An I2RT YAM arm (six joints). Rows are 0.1 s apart.
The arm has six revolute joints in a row. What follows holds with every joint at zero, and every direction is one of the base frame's. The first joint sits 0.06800 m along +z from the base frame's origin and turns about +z. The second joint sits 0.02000 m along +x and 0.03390 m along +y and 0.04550 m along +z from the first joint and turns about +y. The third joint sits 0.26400 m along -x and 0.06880 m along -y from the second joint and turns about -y. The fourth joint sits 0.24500 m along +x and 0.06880 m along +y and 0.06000 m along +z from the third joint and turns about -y. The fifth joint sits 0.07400 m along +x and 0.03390 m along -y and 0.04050 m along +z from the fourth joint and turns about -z. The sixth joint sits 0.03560 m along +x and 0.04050 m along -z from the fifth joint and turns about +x. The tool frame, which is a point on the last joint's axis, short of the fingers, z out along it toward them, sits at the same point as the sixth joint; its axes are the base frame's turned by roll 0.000, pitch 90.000 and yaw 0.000 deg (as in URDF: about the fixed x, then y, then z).
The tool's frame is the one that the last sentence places.
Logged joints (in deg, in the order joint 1, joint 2, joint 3, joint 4, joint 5, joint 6), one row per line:
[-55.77 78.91 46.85 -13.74 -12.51 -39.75]
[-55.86 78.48 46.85 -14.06 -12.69 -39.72]
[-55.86 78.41 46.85 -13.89 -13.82 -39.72]
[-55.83 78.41 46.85 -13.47 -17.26 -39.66]
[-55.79 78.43 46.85 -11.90 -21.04 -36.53]
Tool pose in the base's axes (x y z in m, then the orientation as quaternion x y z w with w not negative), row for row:
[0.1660 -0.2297 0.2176 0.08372 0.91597 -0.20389 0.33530]
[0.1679 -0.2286 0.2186 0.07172 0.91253 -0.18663 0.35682]
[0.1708 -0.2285 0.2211 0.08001 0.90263 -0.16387 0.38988]
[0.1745 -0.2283 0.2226 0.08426 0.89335 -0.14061 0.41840]
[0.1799 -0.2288 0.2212 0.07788 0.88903 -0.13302 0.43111]
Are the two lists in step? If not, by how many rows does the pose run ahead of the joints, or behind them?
The pose runs 2 rows ahead of the joints: the pose in row i belongs to the joints in row i + 2.
